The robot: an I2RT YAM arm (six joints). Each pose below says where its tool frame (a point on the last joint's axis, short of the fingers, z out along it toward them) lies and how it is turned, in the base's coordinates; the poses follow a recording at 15 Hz.
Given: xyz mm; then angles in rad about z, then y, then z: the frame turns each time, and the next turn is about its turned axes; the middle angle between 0 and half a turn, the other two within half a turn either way.
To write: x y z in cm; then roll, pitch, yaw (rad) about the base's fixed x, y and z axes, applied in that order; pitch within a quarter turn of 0, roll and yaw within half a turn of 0. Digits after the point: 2 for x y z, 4 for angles.
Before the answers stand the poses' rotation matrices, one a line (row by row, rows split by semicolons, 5 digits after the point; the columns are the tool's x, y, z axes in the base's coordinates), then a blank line. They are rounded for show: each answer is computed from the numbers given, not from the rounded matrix.
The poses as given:
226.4 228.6 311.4 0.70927 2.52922 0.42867
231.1 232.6 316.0 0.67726 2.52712 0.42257
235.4 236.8 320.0 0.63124 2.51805 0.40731
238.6 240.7 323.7 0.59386 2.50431 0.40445
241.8 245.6 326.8 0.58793 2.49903 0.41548
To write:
-0.83547 -0.33425 0.43619; -0.16929 0.91170 0.37436; -0.52280 0.23893 -0.81829
-0.83773 -0.31041 0.44928; -0.14740 0.92073 0.36129; -0.52582 0.23644 -0.81708
-0.83554 -0.28225 0.47139; -0.12009 0.93104 0.34460; -0.53614 0.23131 -0.81181
-0.83256 -0.25230 0.49314; -0.08731 0.93889 0.33295; -0.54701 0.23415 -0.80372
-0.83334 -0.23858 0.49863; -0.07039 0.94052 0.33237; -0.54827 0.24187 -0.80056

22.64 22.86 31.14 2.8575 0.5501 -2.9417
23.11 23.26 31.60 2.8599 0.5537 -2.9674
23.54 23.68 32.00 2.8640 0.5659 -2.9988
23.86 24.07 32.37 2.8581 0.5788 -3.0371
24.18 24.56 32.68 2.8482 0.5803 -3.0573

